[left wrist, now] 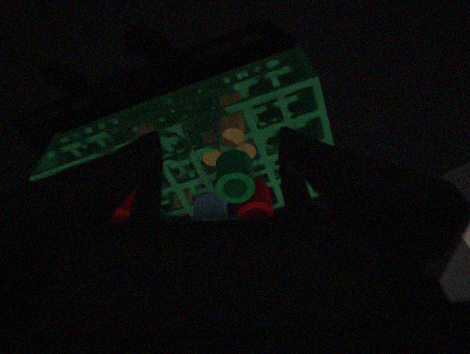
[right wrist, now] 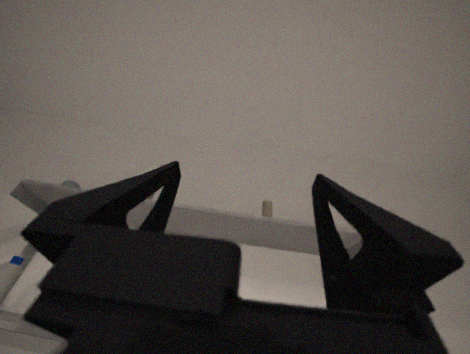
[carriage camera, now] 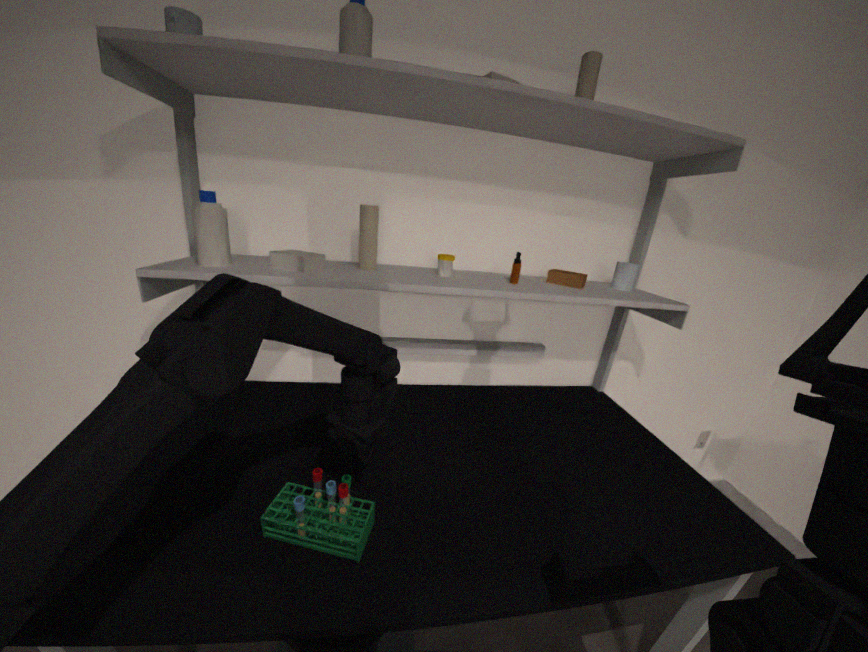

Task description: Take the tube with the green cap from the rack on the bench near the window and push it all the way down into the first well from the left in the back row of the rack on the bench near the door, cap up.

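Frame: origin at the left arm's base, x ahead, y left, z up, level; millimetres.
Where they show: left gripper, fingertip midpoint: (left wrist: 220, 144) (carriage camera: 356, 458); right gripper, fingertip midpoint: (right wrist: 246, 174).
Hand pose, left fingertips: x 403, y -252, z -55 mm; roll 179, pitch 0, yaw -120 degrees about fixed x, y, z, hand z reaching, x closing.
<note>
Each offset is from my left fingertips to the top centre of the thing. "*": to the spot under its first point. Level surfaces: height alone.
The tube with the green cap {dx -37, dy +13, dz -17 mm} (carriage camera: 346, 480) (left wrist: 235, 186) stands upright in the back part of the green rack {dx -61, dy +61, dz -79 mm} (carriage camera: 312, 543) (left wrist: 326, 112) on the black bench. My left gripper (left wrist: 220, 144) is open, with its fingertips on either side of the green-capped tube in the left wrist view and not closed on it. In the carriage camera the left fingers are dark and hard to make out just behind the rack. My right gripper (right wrist: 246, 174) is open and empty, raised away from the bench and facing the wall and shelf. The rack on the bench near the door does not show.
Two red-capped tubes {* dx -32, dy +71, dz -19 mm} (carriage camera: 317, 475) (carriage camera: 343, 489) and two blue-capped tubes {* dx -59, dy +36, dz -17 mm} (carriage camera: 331, 486) {dx -90, dy +87, dz -17 mm} (carriage camera: 300, 503) stand in the same rack, close around the green-capped one. Above the back of the bench {dz -136 mm} (carriage camera: 491, 449) hang two shelves (carriage camera: 421, 280) (carriage camera: 421, 91) with bottles and boxes.
</note>
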